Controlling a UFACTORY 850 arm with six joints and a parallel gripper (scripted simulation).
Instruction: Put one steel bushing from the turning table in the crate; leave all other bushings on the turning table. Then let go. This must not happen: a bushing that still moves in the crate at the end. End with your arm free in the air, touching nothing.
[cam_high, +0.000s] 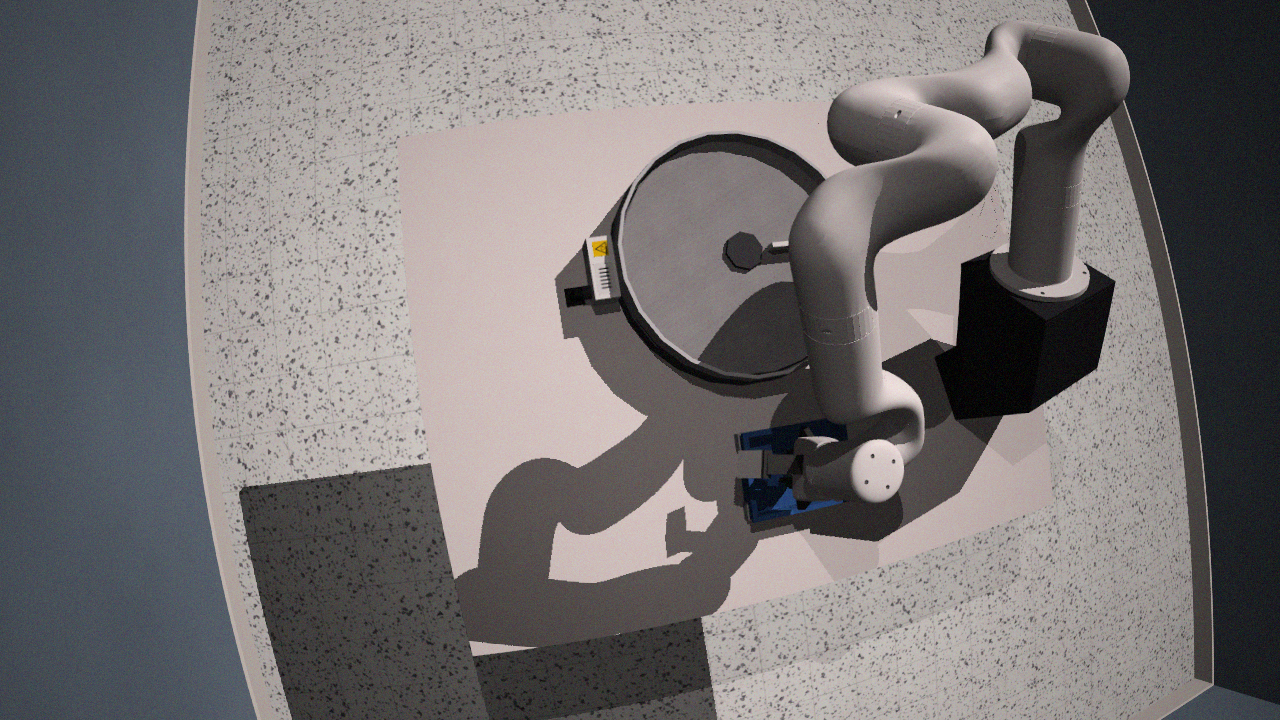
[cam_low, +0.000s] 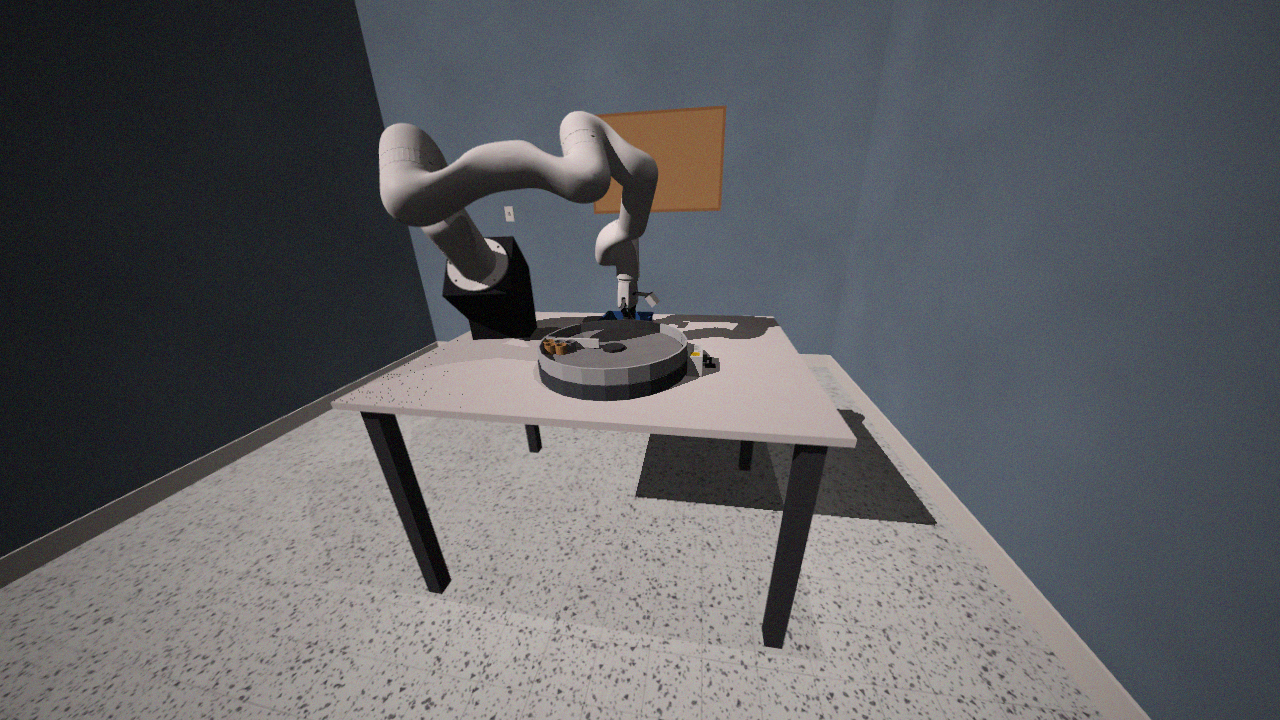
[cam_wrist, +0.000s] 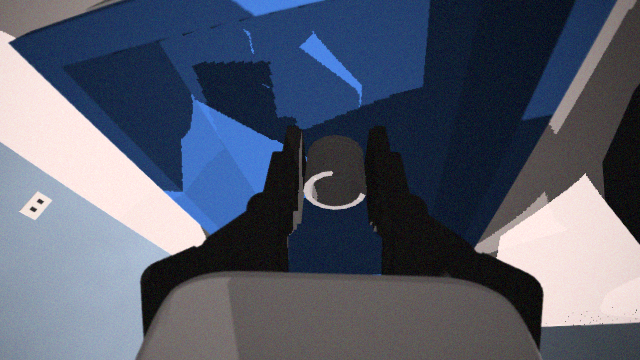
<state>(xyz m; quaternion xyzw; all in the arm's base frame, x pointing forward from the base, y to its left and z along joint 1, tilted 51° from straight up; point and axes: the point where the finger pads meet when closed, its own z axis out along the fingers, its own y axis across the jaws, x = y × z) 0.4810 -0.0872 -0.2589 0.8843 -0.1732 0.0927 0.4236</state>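
My hand is 1 cm past the blue crate and 1 cm above it. Also, from my hand: grey turning table 36 cm to the right, 5 cm behind, 2 cm above.
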